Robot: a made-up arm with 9 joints. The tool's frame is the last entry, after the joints.
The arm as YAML. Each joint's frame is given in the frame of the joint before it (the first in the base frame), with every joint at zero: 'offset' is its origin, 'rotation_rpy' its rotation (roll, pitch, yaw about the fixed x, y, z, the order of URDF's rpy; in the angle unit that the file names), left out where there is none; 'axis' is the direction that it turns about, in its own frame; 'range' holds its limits. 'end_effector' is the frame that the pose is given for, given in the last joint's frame.
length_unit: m
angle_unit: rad
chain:
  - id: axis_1
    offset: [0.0, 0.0, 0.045]
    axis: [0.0, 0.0, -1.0]
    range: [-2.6, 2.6]
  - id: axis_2
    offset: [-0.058, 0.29, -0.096]
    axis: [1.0, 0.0, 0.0]
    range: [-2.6, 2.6]
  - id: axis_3
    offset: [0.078, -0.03, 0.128]
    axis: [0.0, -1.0, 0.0]
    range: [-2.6, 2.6]
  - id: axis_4
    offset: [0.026, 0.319, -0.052]
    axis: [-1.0, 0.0, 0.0]
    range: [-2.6, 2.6]
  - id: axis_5
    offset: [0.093, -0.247, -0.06]
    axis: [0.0, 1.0, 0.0]
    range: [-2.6, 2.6]
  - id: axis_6
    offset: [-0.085, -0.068, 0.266]
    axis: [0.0, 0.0, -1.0]
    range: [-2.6, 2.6]
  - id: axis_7
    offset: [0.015, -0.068, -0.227]
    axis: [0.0, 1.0, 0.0]
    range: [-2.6, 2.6]
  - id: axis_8
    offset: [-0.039, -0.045, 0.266]
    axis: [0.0, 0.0, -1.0]
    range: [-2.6, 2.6]
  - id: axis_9
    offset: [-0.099, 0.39, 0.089]
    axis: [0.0, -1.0, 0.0]
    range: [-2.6, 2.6]
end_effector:
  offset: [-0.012, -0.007, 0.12]
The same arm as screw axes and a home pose.
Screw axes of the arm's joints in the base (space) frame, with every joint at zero. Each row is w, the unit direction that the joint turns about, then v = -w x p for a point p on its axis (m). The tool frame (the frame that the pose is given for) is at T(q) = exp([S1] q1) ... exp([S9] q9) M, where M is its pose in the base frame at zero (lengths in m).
S1: w 0 0 -1 v 0.0000 0.0000 0.0000
S2: w 1 0 0 v 0.0000 -0.0510 -0.2900
S3: w 0 -1 0 v 0.0770 0.0000 -0.0200
S4: w -1 0 0 v 0.0000 -0.0250 0.5790
S5: w 0 1 0 v 0.0350 0.0000 0.1390
S6: w 0 0 -1 v -0.2640 0.0540 0.0000
S7: w 0 1 0 v -0.0040 0.0000 0.0690
S8: w 0 0 -1 v -0.1510 0.0300 0.0000
S9: w 0 -1 0 v 0.3590 0.0000 0.0690
M =
1 0 0 -0.0810
0 1 0 0.5340
0 0 1 0.4790
0 0 0 1
Joint limits (rad, base to tool): -2.6000..2.6000 -2.6000..2.6000 -2.6000..2.6000 -2.6000..2.6000 -2.6000..2.6000 -2.6000..2.6000 -2.6000..2.6000 -2.6000..2.6000 -2.6000..2.6000

